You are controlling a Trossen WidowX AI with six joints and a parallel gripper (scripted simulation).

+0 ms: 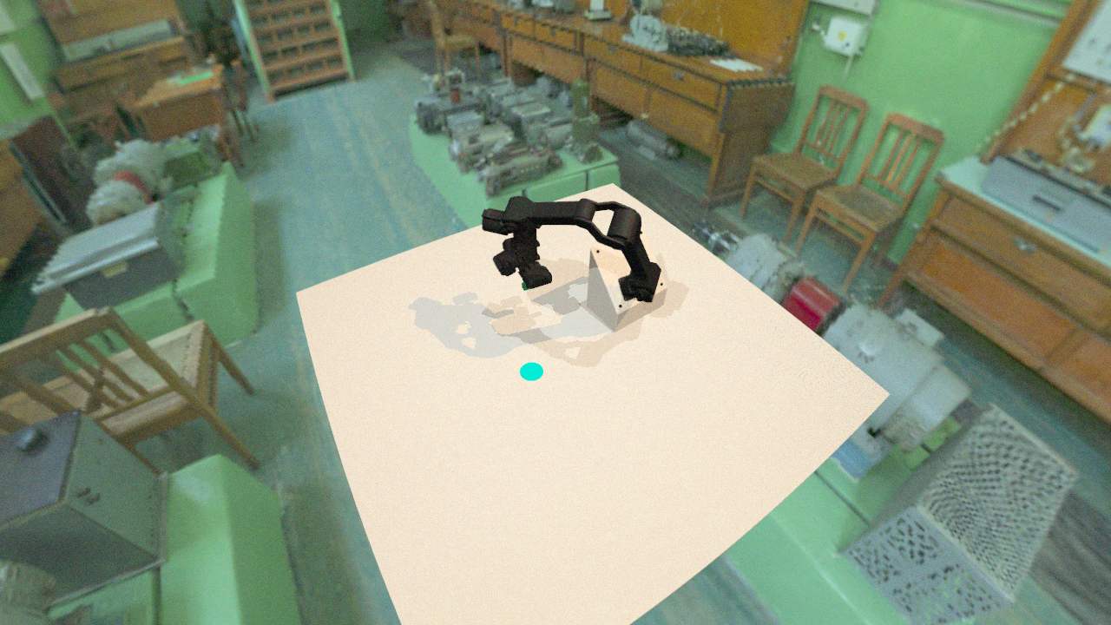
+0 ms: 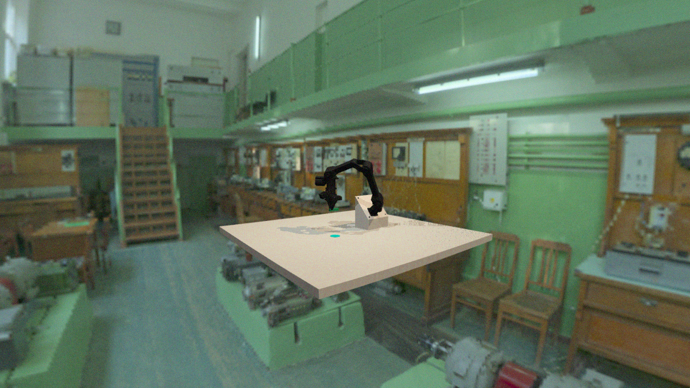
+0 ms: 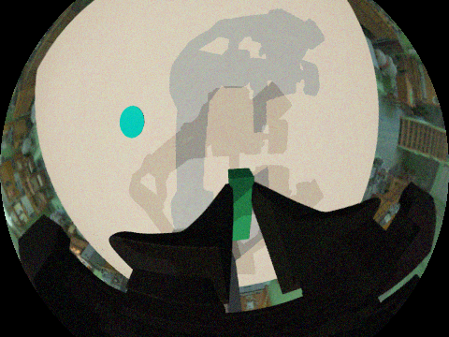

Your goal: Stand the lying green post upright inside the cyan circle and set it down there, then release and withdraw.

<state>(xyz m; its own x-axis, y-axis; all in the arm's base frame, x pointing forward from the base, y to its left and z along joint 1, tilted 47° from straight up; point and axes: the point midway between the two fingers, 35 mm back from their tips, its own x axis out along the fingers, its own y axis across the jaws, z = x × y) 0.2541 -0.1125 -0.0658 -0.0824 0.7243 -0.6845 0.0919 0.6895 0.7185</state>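
My gripper tip is now 80 mm short of the cyan circle, 170 mm to the right of it and 130 mm above it. The rest, counted from my gripper tip: small green post (20 mm behind).
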